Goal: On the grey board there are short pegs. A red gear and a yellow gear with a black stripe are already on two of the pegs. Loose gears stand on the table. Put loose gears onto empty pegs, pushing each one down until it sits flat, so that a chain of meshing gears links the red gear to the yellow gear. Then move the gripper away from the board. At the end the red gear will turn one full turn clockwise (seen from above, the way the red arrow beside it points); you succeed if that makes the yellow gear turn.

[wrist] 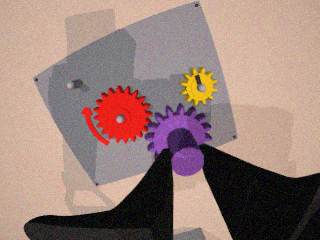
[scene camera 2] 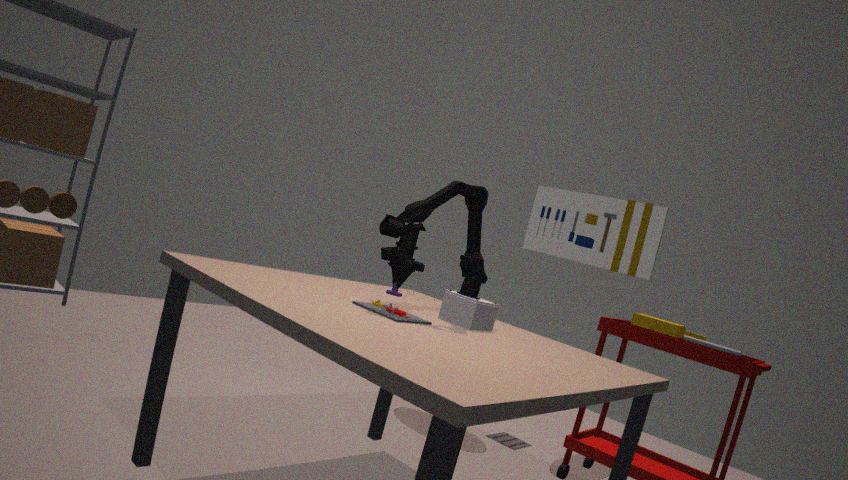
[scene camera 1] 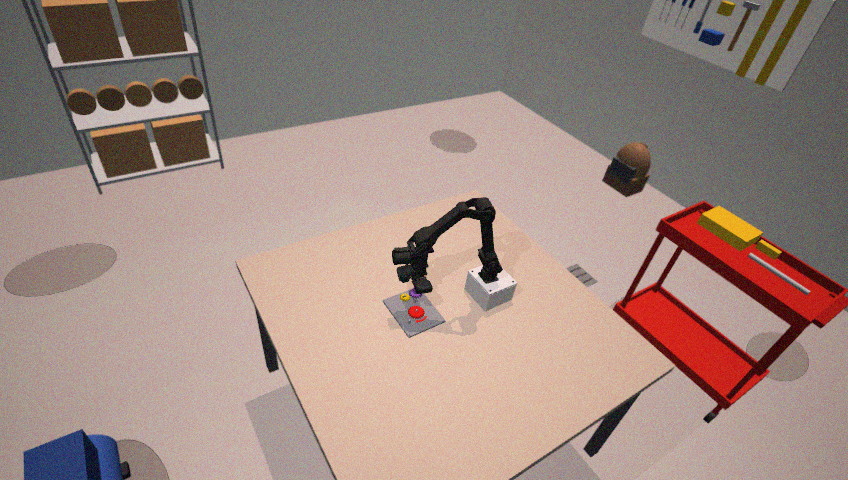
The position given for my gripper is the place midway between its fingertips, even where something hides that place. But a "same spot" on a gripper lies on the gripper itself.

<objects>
My gripper shows in the wrist view, in scene camera 2 and in scene camera 1 (416, 289). One and the same spot on my gripper: (wrist: 247, 195) is (scene camera 2: 395, 270).
</objects>
